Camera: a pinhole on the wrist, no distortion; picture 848 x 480 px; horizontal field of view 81.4 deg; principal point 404.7 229.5 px. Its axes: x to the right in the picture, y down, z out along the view. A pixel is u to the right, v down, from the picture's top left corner.
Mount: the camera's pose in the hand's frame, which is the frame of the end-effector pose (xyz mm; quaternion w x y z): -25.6 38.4 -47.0 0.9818 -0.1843 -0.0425 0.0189
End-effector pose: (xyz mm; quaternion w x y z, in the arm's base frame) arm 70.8 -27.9 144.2 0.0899 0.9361 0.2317 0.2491
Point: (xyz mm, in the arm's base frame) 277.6 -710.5 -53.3
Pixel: outside the picture
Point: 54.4 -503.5 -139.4
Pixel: 60 425
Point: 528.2 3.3 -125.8
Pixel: 744 60
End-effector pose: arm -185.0 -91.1 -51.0 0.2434 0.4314 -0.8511 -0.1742
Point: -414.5 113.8 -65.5
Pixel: 402 464
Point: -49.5 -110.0 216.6
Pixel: behind the camera
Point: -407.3 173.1 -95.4
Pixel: 310 446
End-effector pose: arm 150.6 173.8 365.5 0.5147 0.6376 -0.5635 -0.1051
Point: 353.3 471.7 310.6
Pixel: behind the camera
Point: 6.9 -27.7 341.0
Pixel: 721 14
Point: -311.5 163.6 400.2
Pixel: 332 361
